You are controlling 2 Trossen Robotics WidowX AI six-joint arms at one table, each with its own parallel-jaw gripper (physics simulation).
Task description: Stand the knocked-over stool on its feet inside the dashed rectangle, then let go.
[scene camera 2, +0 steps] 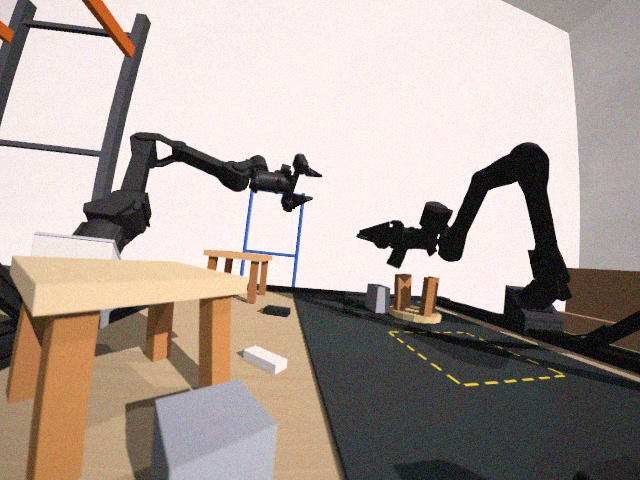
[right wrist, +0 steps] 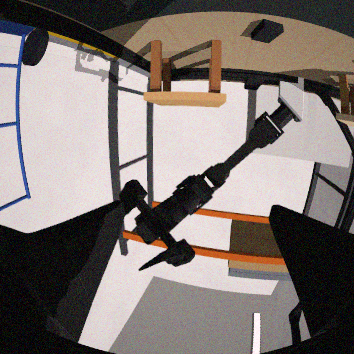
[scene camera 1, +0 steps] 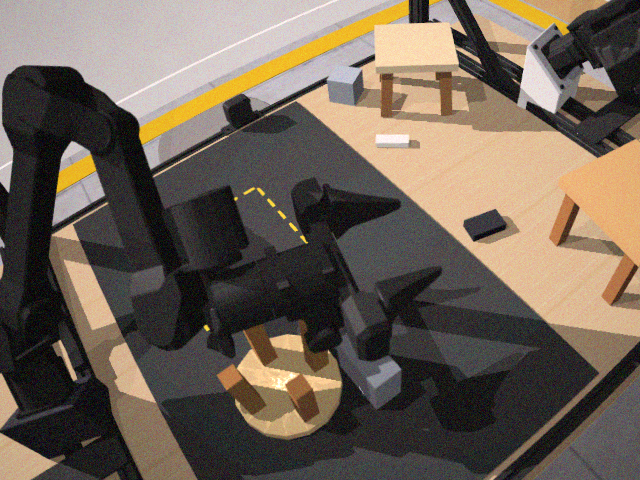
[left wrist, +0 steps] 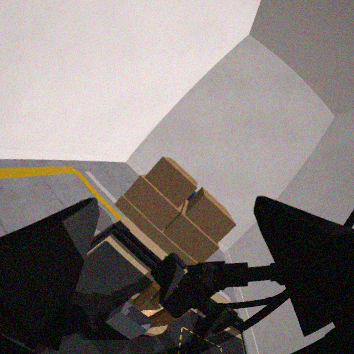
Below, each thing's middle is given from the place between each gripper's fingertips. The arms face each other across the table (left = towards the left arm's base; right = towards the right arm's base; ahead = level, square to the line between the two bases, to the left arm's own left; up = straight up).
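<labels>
Left hand: 20 cm past the black block [scene camera 1: 488, 223], 10 cm to the right of it, 36 cm above it. From my left hand, round wooden stool [scene camera 1: 283, 390]: 18 cm behind, 27 cm to the right, 31 cm below. White block [scene camera 2: 271, 362]: well below my left hand, some way to the left, far behind.
Round wooden stool: 170 mm to the right of my right hand, 150 mm below it, 40 mm behind it. From my right hand, black block: 200 mm below, 200 mm to the left, 60 mm behind. White block: a good way below my right hand, a good way to the left, far behind. By its middle, the black block nearer to my right hand than to my left hand.
</labels>
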